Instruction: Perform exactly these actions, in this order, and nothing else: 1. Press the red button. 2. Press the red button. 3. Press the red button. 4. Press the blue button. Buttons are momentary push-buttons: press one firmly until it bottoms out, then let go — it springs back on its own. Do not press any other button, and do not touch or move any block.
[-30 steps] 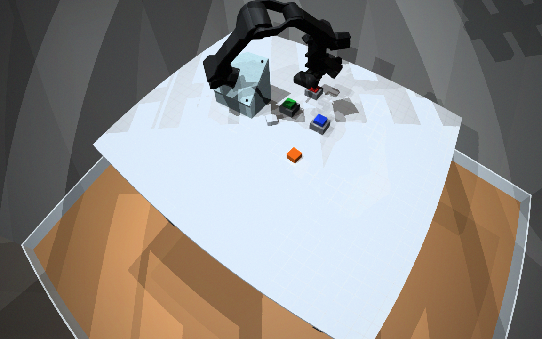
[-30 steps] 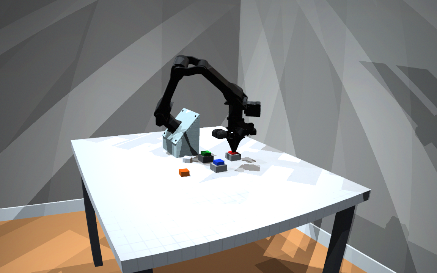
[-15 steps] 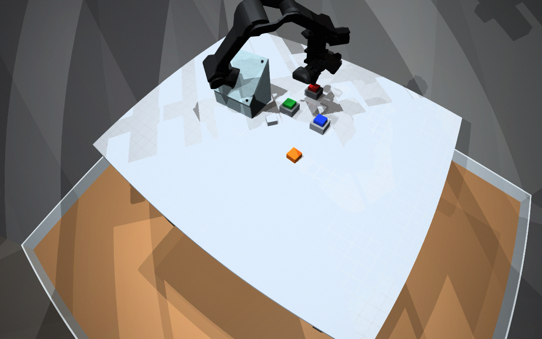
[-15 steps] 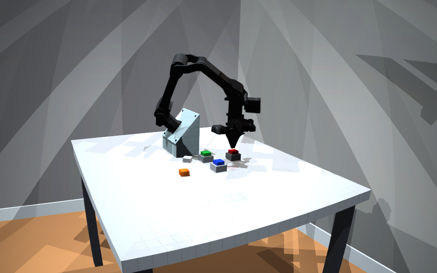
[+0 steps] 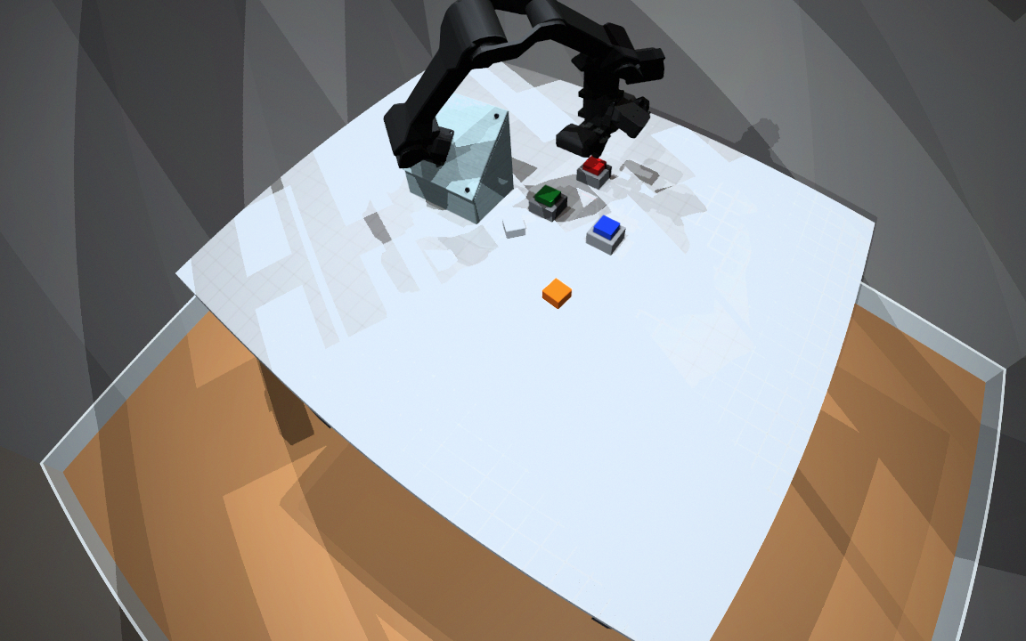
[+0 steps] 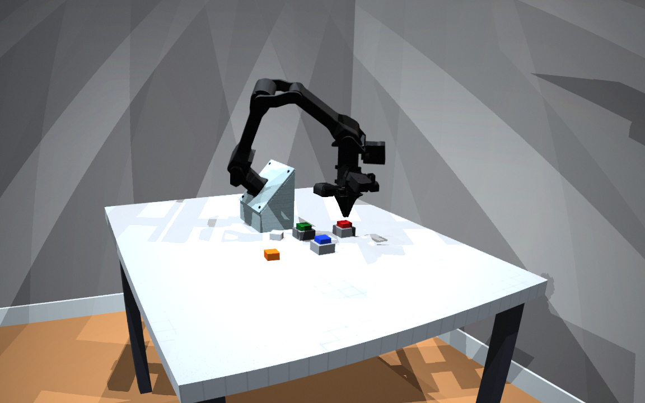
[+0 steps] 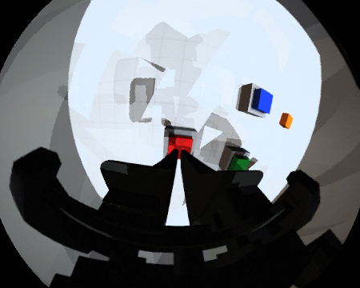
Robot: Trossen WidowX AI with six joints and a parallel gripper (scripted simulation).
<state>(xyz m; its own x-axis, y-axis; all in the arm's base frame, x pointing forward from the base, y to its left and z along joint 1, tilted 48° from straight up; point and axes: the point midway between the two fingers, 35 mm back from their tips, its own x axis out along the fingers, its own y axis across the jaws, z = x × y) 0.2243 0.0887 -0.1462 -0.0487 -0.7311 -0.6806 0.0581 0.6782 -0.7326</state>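
My gripper tip is now 2 cm above the red button. Round my gripper tip: green button: 3 cm behind, 12 cm to the right, 2 cm below; small white block: 5 cm behind, 19 cm to the right, 4 cm below; blue button: 9 cm ahead, 13 cm to the right, 2 cm below.
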